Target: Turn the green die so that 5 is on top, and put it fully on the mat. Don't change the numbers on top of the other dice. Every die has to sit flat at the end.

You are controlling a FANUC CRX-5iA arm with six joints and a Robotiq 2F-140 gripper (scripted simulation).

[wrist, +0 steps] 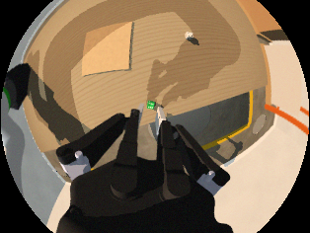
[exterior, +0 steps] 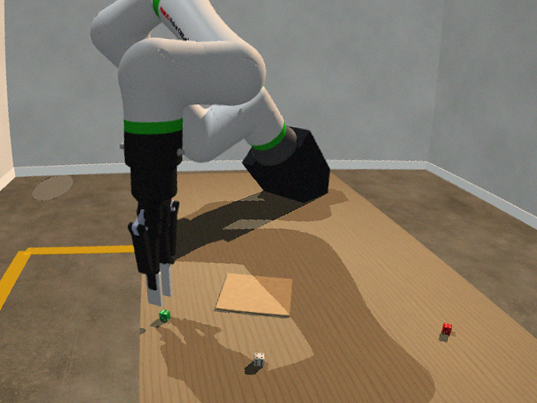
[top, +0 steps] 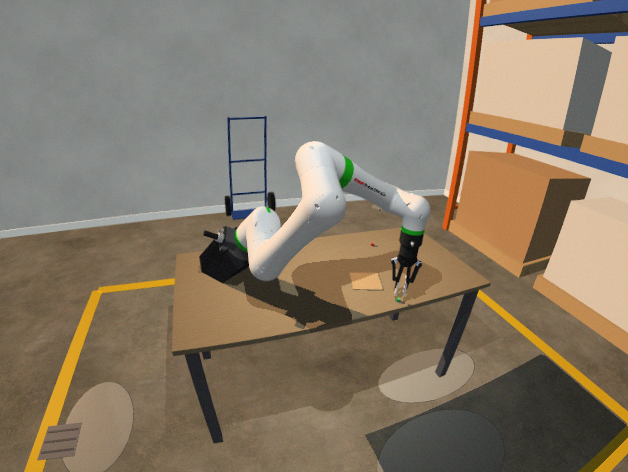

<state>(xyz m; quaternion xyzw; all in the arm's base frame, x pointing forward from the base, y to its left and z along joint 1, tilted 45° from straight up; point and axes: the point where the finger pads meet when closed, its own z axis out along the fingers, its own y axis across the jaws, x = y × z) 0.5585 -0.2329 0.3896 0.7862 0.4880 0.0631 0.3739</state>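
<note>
Right now my hand is 70 mm above the green die. Round my hand: white die (160 mm ahead, 140 mm to the left, 70 mm below); then red die (500 mm to the left, 200 mm ahead, 70 mm below); then tan mat (200 mm to the left, 70 mm below, 40 mm behind).
</note>
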